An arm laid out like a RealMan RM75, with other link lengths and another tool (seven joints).
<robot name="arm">
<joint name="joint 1" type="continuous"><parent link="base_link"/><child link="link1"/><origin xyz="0 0 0.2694" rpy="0 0 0"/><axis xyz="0 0 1"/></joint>
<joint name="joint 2" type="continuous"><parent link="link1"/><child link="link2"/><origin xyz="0 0 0" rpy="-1.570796 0 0"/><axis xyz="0 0 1"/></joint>
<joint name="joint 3" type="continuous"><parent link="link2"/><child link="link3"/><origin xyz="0 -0.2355 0" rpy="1.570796 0 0"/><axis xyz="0 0 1"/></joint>
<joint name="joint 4" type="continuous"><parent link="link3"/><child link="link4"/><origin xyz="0 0 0" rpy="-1.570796 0 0"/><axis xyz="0 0 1"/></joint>
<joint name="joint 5" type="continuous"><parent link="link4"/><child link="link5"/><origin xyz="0 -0.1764 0" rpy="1.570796 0 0"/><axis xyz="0 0 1"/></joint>
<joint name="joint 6" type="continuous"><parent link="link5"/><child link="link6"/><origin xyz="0 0 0" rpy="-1.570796 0 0"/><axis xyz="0 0 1"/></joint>
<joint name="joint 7" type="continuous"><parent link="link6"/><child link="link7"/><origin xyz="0 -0.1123 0" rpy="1.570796 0 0"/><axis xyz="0 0 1"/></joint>
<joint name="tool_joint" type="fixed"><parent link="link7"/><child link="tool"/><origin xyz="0.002 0.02 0.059" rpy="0.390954 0 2.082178"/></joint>
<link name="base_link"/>
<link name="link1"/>
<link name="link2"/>
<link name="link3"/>
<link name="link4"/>
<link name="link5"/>
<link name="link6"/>
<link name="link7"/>
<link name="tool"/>
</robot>
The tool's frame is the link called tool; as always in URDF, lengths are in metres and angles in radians. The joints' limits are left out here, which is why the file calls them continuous.
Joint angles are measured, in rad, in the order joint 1, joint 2, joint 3, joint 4, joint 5, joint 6, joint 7. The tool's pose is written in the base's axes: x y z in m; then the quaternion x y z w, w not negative. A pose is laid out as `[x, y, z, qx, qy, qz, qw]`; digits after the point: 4 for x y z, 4 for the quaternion.
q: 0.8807, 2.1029, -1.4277, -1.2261, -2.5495, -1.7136, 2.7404
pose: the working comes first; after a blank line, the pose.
Where each joint sits with the arm in this pose, in the base's axes (m; each line is computed from the numbers above, not from the rounded line before):
joint 1: 0.0000 0.0000 0.2694
joint 2: 0.0000 0.0000 0.2694
joint 3: 0.1292 0.1565 0.1499
joint 4: 0.1292 0.1565 0.1499
joint 5: 0.0428 0.3100 0.1401
joint 6: 0.0428 0.3100 0.1401
joint 7: 0.0940 0.3140 0.0402
the tool: 0.1112 0.2994 -0.0179

[0.1112, 0.2994, -0.0179, -0.1362, 0.9309, -0.2114, 0.2650]
